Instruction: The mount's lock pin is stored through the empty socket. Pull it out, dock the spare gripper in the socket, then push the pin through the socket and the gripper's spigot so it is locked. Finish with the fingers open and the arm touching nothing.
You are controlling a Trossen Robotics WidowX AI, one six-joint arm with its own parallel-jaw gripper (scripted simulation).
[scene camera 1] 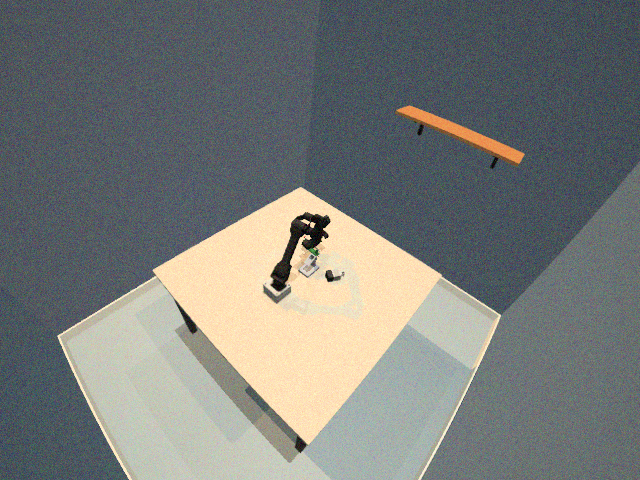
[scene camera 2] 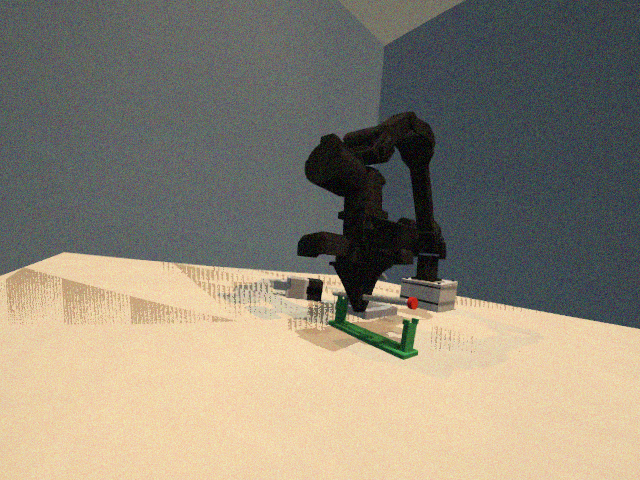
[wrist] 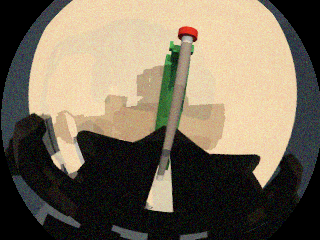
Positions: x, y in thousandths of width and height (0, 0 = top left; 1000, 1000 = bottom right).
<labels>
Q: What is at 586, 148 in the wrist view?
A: A lock pin.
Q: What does my gripper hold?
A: A lock pin.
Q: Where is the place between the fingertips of my gripper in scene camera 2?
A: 562, 649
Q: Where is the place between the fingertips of my gripper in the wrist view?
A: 527, 544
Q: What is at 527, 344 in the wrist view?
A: A green cradle.
</labels>
